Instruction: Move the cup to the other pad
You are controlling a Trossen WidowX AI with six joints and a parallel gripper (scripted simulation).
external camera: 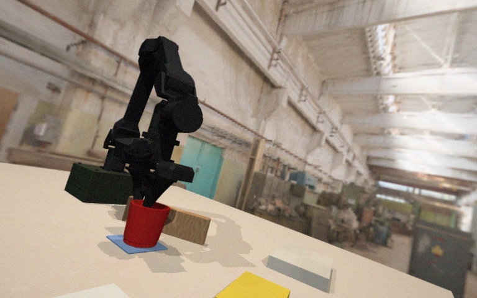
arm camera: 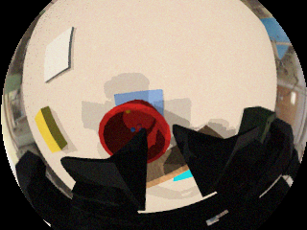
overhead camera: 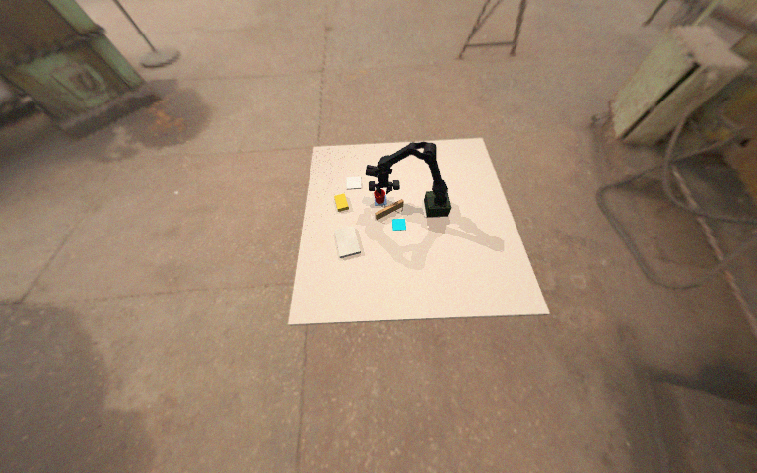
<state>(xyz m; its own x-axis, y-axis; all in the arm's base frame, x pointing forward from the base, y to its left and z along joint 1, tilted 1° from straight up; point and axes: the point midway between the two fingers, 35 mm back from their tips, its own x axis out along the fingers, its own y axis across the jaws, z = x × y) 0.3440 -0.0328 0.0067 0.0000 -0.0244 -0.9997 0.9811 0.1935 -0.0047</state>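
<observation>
The red cup is 3 cm ahead of my gripper tip and 2 cm below it. From my gripper tip the other things lie so: yellow block 27 cm ahead, 7 cm to the left, 5 cm below; then cyan pad 12 cm behind, 17 cm to the left, 7 cm below; then wooden block 5 cm behind, 9 cm to the left, 4 cm below.
</observation>
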